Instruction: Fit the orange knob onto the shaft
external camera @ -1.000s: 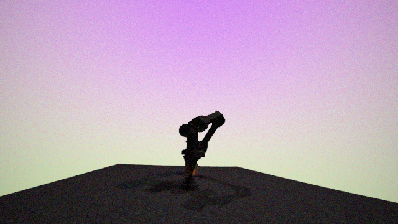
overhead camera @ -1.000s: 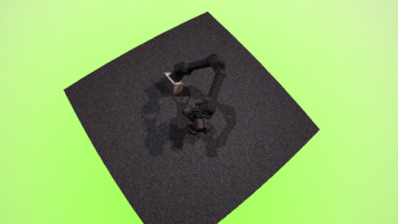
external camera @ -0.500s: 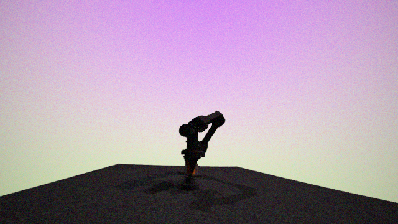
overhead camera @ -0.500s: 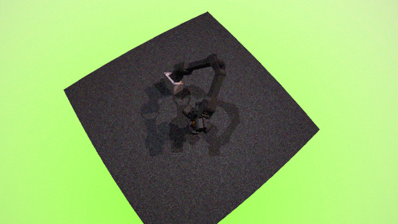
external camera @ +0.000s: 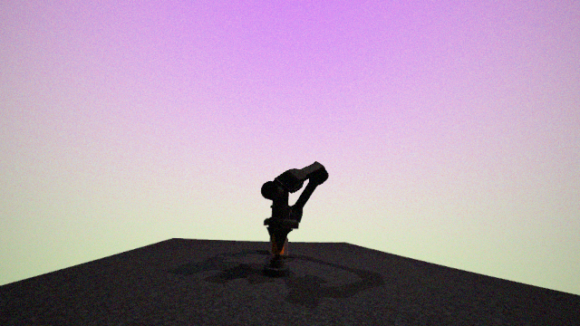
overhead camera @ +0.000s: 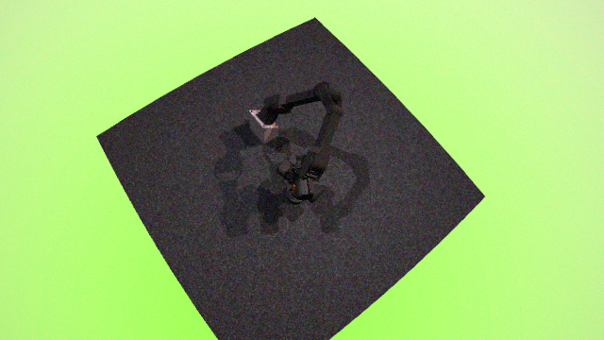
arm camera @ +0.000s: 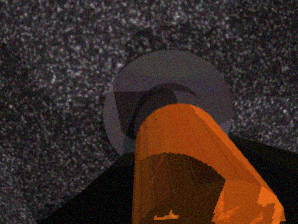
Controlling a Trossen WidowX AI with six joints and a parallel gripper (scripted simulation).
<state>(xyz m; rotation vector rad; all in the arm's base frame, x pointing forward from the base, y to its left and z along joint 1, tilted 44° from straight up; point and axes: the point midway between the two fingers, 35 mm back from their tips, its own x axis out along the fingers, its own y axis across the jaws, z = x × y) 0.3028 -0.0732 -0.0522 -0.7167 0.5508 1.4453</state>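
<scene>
Now: gripper tip 20 mm below the orange knob. From my gripper tip the other things lie so: round pedestal 40 mm below.
</scene>
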